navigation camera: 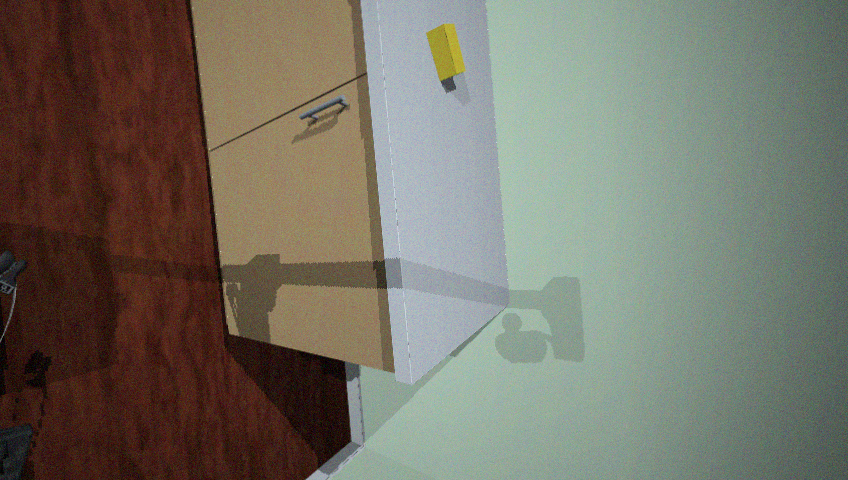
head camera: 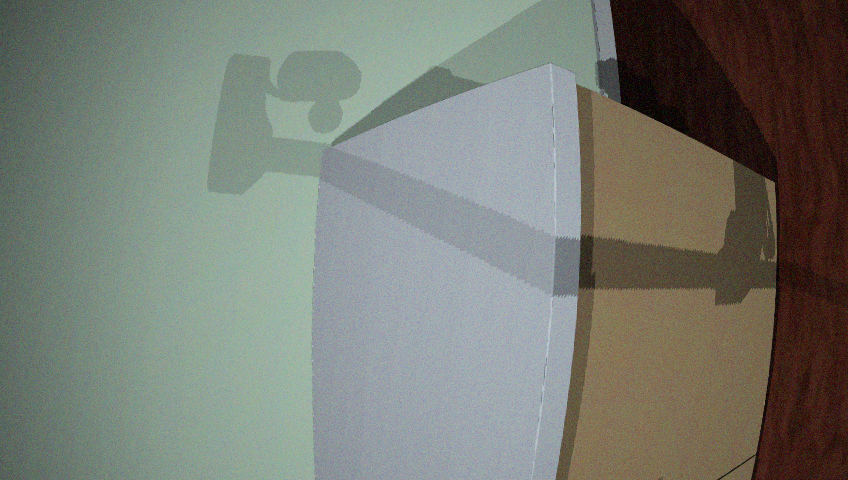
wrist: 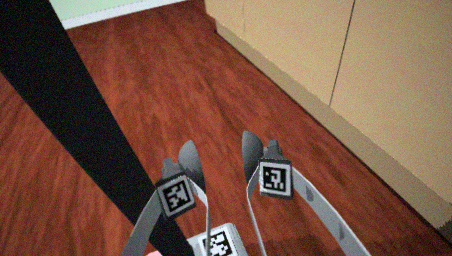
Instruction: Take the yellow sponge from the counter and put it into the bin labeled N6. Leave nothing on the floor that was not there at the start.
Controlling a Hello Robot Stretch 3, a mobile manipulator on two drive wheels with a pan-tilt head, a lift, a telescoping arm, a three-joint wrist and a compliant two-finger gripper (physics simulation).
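Places are measured from the robot's base along level axes (x ahead, y left, z up), in centimetres.
Pixels of known places: gripper, fingertip midpoint: [wrist: 221, 153].
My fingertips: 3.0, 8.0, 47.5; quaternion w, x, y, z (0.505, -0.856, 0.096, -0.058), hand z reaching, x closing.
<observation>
Ahead of a thing's pixels: the offset from my fingertips to its top centre, as dx, dy, dz. "spot": to the spot under its first point. Level surfaces: height alone.
The yellow sponge @(+61.9, +39.9, +48.0) [navigation camera: 445, 53] is a yellow block on the pale counter @(dz +43.5) [navigation camera: 449, 196] [head camera: 428, 356], in the upper middle of the navigation view. A small dark grey piece shows at its lower end. The sponge does not show in the head view or the wrist view. My gripper [wrist: 221, 153] is open, with nothing between its fingertips, above the wooden floor and apart from the sponge. Part of the gripper [navigation camera: 13, 268] also shows at the left edge of the navigation view. The bin labeled N6 does not show in these views.
Tan cabinet fronts [head camera: 666, 356] [navigation camera: 291, 202] [wrist: 400, 75] stand below the counter. One front has a metal handle @(spot: +40.0, +25.3, +27.5) [navigation camera: 323, 108]. A green wall [head camera: 148, 297] [navigation camera: 654, 178] runs behind the counter. A black bar [wrist: 75, 100] crosses the left of the wrist view.
</observation>
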